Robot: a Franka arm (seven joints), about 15 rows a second.
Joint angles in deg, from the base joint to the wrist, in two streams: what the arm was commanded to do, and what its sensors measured. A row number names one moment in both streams.
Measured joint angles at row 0:
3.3 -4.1 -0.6 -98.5 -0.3 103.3 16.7
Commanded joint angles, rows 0 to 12:
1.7 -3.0 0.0 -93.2 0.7 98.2 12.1
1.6 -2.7 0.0 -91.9 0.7 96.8 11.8
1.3 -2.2 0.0 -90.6 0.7 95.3 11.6
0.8 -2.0 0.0 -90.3 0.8 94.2 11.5
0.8 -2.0 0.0 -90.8 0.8 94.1 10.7
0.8 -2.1 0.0 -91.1 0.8 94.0 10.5
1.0 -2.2 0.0 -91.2 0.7 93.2 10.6
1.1 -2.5 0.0 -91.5 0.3 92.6 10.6
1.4 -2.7 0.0 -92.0 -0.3 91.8 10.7
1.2 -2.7 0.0 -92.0 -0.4 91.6 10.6
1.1 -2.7 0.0 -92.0 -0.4 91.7 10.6
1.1 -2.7 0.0 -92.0 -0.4 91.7 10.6
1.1 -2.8 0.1 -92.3 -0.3 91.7 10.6
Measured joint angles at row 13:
2.0 -2.9 -0.5 -92.6 -0.4 92.5 12.3
